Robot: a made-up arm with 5 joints.
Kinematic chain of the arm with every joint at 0, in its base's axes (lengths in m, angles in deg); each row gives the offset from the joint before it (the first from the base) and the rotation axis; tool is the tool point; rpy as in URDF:
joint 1: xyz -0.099 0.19 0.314 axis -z
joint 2: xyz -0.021 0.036 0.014 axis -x
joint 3: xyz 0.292 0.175 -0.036 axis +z
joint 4: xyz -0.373 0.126 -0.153 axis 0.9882 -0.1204 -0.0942
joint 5: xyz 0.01 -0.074 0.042 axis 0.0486 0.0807 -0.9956
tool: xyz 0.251 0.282 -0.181 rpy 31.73 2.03 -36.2
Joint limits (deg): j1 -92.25..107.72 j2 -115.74..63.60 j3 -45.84..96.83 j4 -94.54..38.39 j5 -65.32..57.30
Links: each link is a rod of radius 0.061 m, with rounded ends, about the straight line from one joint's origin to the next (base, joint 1, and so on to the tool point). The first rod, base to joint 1, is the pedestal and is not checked.
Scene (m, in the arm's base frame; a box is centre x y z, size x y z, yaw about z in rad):
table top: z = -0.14
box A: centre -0.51 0.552 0.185 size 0.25 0.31 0.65 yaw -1
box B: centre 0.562 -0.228 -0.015 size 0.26 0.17 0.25 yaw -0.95
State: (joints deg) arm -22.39 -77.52 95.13 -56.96 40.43
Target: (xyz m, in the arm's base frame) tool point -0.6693 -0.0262 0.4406
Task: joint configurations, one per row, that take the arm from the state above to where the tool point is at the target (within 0.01 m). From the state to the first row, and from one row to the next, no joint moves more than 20 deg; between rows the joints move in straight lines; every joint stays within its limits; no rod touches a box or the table.
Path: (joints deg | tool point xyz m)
1: -3.79 -59.60 88.28 -49.77 43.00 | 0.1415 0.6006 0.3164
2: 14.81 -41.68 81.43 -42.58 45.56 | 0.2559 0.4839 0.2097
3: 33.40 -23.76 74.57 -35.39 48.13 | 0.3052 0.3115 0.1111
4: 52.00 -5.84 67.72 -28.21 50.69 | 0.2614 0.1239 0.0301
5: 63.88 9.11 55.18 -39.48 45.71 | 0.1630 0.0235 -0.0135
6: 75.75 24.07 42.63 -50.76 40.72 | 0.0300 -0.0429 -0.0399
7: 87.62 39.02 30.08 -62.03 35.73 | -0.1256 -0.0618 -0.0408
8: 99.50 53.98 17.54 -73.31 30.74 | -0.2797 -0.0237 -0.0089
9: 98.12 55.65 33.40 -72.02 11.53 | -0.3531 0.0632 -0.0444
10: 96.74 57.33 49.25 -70.73 -7.68 | -0.4465 0.1499 -0.0019
11: 95.36 59.01 65.11 -69.43 -26.90 | -0.5493 0.1854 0.1171
12: 93.98 60.68 80.97 -68.14 -46.11 | -0.6346 0.1299 0.2816
13: 92.61 62.36 96.83 -66.85 -65.32 | -0.6693 -0.0262 0.4406

